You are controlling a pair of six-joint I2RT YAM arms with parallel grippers.
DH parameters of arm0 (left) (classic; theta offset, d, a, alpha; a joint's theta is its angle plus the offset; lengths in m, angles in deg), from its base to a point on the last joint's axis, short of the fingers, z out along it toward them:
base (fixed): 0 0 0 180
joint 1: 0 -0.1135 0.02 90
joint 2: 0 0 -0.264 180
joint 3: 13.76 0 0.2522 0
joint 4: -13.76 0 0.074 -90
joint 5: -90 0 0 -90
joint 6: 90 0.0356 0 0
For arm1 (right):
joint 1: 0 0.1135 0.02 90
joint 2: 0 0 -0.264 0
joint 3: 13.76 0 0.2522 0
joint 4: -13.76 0 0.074 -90
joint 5: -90 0 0 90
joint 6: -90 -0.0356 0 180
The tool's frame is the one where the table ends.
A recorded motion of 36 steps. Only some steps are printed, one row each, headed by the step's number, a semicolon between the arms.
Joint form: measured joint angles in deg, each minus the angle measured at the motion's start. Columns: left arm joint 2, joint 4, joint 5, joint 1, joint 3, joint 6; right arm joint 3, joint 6, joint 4, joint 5, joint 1, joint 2.
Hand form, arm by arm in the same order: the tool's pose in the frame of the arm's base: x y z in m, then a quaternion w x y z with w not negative. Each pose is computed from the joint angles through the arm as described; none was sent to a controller.
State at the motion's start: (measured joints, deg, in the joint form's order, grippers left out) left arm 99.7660 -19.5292 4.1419 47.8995 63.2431 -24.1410; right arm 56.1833 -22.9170 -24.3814 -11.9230 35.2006 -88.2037
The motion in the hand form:
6: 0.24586 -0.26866 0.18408 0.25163 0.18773 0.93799 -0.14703; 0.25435 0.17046 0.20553 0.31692 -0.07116 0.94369 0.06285
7: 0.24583 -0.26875 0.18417 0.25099 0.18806 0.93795 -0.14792; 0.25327 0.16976 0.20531 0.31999 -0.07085 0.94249 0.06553
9: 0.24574 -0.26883 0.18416 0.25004 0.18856 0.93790 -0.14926; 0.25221 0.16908 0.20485 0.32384 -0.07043 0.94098 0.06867
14: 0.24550 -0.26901 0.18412 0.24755 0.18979 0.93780 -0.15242; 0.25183 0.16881 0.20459 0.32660 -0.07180 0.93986 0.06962
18: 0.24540 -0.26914 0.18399 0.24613 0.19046 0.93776 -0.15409; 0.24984 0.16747 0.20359 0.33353 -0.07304 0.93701 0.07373
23: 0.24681 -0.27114 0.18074 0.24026 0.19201 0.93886 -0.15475; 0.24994 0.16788 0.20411 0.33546 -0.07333 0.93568 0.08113
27: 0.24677 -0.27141 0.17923 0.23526 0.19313 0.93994 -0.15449; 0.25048 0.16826 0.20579 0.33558 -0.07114 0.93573 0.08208
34: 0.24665 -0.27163 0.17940 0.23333 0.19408 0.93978 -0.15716; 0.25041 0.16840 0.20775 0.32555 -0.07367 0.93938 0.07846
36: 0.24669 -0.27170 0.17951 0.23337 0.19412 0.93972 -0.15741; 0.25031 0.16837 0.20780 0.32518 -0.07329 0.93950 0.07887
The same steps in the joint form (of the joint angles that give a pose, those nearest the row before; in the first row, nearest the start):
6: 1.31 -0.26 -0.66 -0.02 1.35 -0.04; -2.73 0.22 3.52 0.04 0.00 1.66
7: 1.31 -0.29 -0.79 -0.02 1.38 -0.04; -3.28 0.22 4.15 0.13 0.00 2.05
9: 1.31 -0.28 -0.98 -0.02 1.38 -0.04; -3.91 0.22 4.98 0.22 0.00 2.45
14: 1.31 -0.30 -1.47 -0.02 1.38 -0.04; -4.24 0.44 5.51 0.22 0.00 2.62
18: 1.33 -0.31 -1.73 -0.02 1.38 -0.04; -5.40 0.70 6.97 0.31 0.00 3.32
23: 2.23 -0.37 -2.21 -0.02 1.81 -0.04; -5.55 0.61 7.61 0.94 -0.02 3.45
27: 2.51 -0.70 -2.54 -0.02 1.92 -0.04; -5.16 0.35 7.26 0.94 -0.02 3.45
34: 2.51 -0.74 -2.93 -0.02 1.97 -0.04; -4.18 0.39 5.14 1.20 -0.02 3.30
36: 2.52 -0.74 -2.95 -0.02 1.99 -0.04; -4.18 0.33 5.09 1.25 -0.02 3.32

